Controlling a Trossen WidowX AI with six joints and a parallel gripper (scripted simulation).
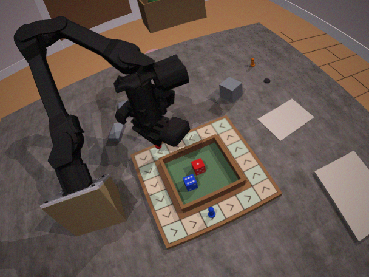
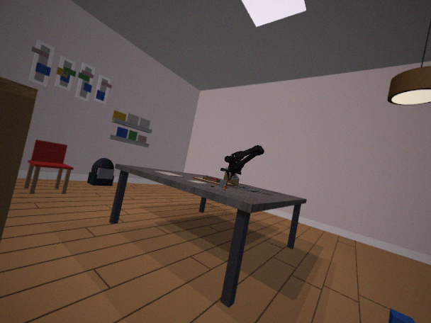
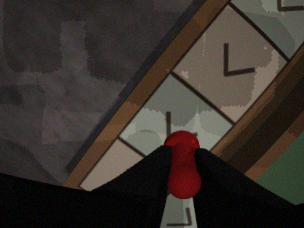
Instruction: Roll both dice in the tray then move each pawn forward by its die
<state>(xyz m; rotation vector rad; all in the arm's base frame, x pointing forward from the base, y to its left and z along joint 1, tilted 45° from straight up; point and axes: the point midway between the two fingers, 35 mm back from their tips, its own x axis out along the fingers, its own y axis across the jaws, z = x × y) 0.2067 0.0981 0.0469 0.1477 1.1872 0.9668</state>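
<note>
Right now the blue pawn is 22 cm to the right of my gripper tip, 4 cm ahead of it and 2 cm below it. Round my gripper tip: green tray (11 cm to the right, 7 cm ahead, 4 cm below); then die (13 cm to the right, 3 cm ahead, 2 cm below); then red pawn (1 cm above).
</note>
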